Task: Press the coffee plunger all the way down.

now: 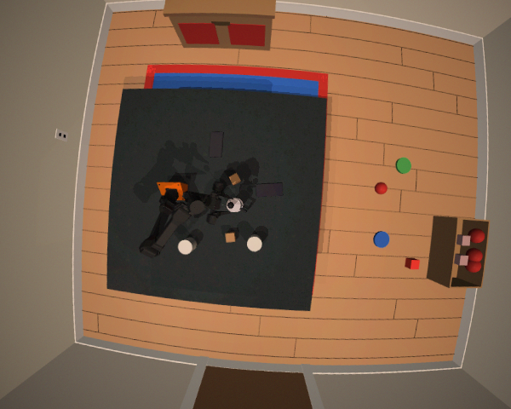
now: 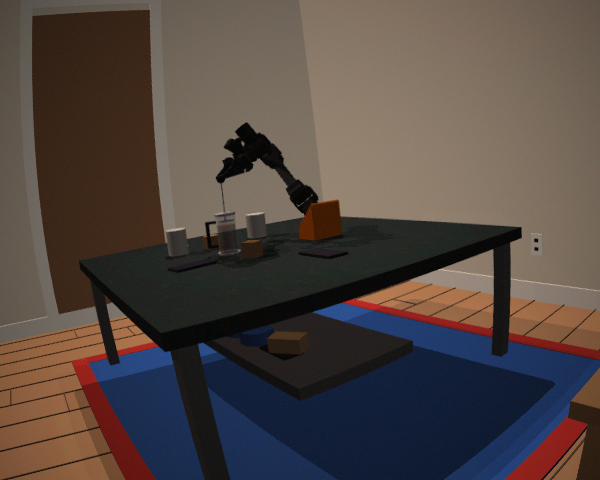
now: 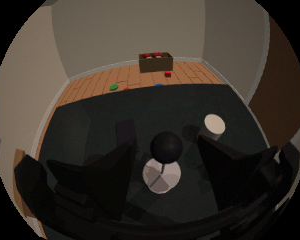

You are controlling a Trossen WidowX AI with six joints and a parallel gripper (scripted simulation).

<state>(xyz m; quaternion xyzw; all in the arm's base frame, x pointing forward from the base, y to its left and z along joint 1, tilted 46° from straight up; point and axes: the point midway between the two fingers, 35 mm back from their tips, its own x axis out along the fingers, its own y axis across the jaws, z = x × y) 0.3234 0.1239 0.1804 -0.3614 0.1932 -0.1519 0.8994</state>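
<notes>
Right now my gripper tip is 13 cm above the glass coffee press and 1 cm short of it. Also, from my gripper tip: brown box: 53 cm below, 29 cm to the left, 3 cm behind.
</notes>
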